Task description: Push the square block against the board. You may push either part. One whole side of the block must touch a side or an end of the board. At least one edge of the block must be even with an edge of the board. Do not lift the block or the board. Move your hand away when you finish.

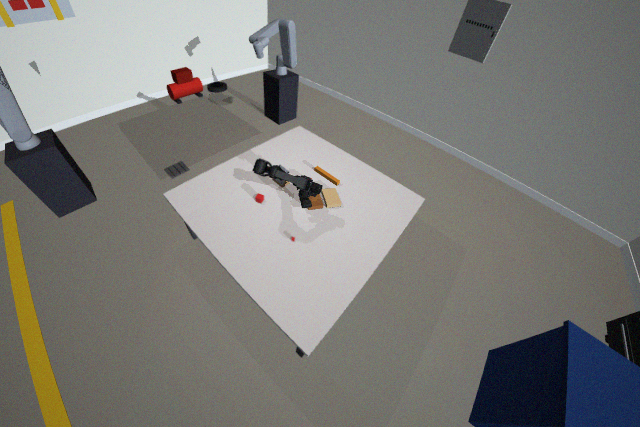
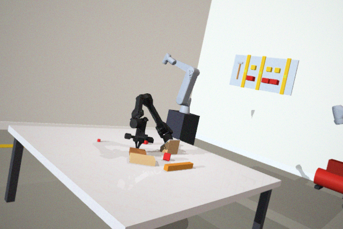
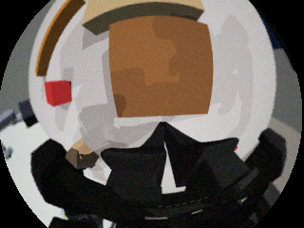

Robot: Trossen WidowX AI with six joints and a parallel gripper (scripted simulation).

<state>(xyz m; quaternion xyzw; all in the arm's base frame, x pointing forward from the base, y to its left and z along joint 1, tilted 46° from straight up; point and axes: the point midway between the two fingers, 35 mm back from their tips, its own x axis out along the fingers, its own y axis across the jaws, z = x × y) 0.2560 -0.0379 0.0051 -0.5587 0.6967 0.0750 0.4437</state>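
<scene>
Now: the brown square block 4 cm ahead of my gripper tip, 6 cm to the left of it and 1 cm above it. From my gripper tip the other things lie so: tan board (9 cm ahead, 18 cm to the left, 1 cm above); long thin orange bar (8 cm behind, 32 cm to the left, 1 cm above); tiny red cube (15 cm ahead, 23 cm to the right).
</scene>
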